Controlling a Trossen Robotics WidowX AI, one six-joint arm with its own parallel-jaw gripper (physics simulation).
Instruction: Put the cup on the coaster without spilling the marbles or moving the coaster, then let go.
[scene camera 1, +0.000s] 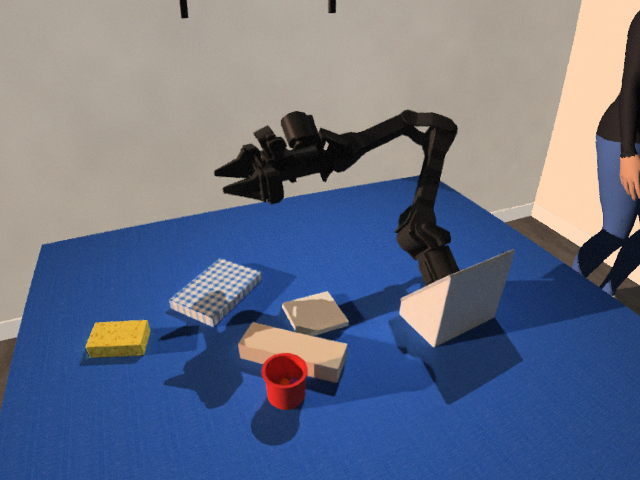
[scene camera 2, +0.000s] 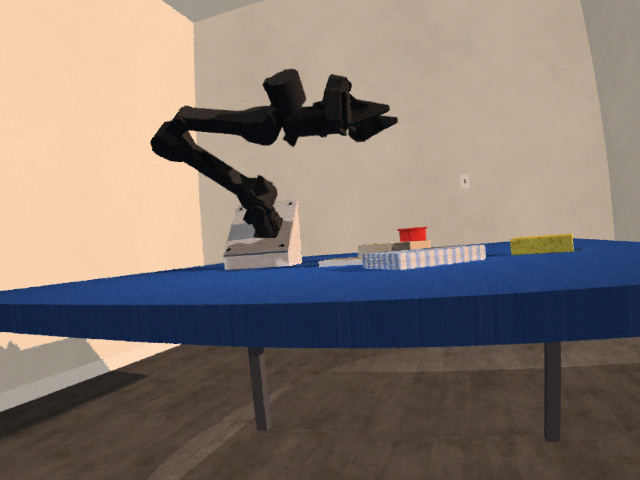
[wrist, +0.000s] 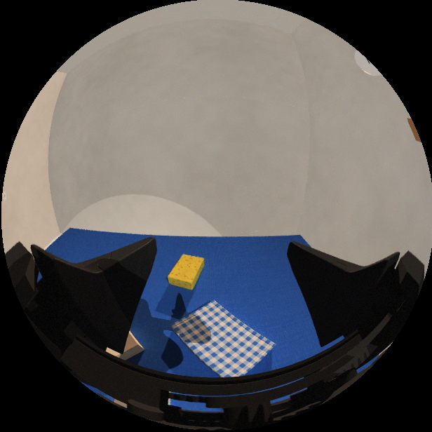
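Seen in the pictures: gripper, fingertip midpoint: (scene camera 1: 218, 181) (scene camera 2: 393, 114); arm's base, link origin: (scene camera 1: 444, 279) (scene camera 2: 268, 227).
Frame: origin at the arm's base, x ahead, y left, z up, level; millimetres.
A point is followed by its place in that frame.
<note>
A red cup (scene camera 1: 285, 396) @[y 91, x 370, z -57 mm] (scene camera 2: 412, 235) @[y 28, x 361, z -48 mm] stands upright on the blue table, close beside a long beige block. A few marbles (scene camera 1: 285, 381) @[y 47, x 354, z -77 mm] show inside it in scene camera 1; their number is unclear. A thin, square beige tile (scene camera 1: 315, 312) @[y -106, x 232, z -87 mm] (scene camera 2: 339, 262) @[y -160, x 225, z -92 mm], which looks like the coaster, lies flat on the other side of the block, apart from the cup, with nothing on it. My gripper (scene camera 1: 219, 181) @[y -246, x 372, z 172 mm] (scene camera 2: 392, 114) @[y -246, x 372, z 172 mm] (wrist: 224, 247) is open and empty, high above the table and roughly level. The cup and the tile do not show in the wrist view.
The long beige block (scene camera 1: 294, 348) @[y -5, x 317, z -62 mm] (scene camera 2: 379, 248) @[y -33, x 288, z -72 mm] lies between cup and tile. A blue-and-white checked pad (scene camera 1: 217, 288) @[y -246, x 403, z -74 mm] (scene camera 2: 439, 256) @[y -312, x 431, z -85 mm] (wrist: 230, 340) lies beyond the tile. A yellow sponge (scene camera 1: 118, 338) @[y -159, x 621, z -69 mm] (scene camera 2: 541, 244) @[y -209, x 614, z -83 mm] (wrist: 186, 270) lies farther out. A pale wedge (scene camera 1: 470, 302) @[y 66, x -16, z -15 mm] (scene camera 2: 294, 237) @[y 15, x 63, z -30 mm] carries the arm's base.
</note>
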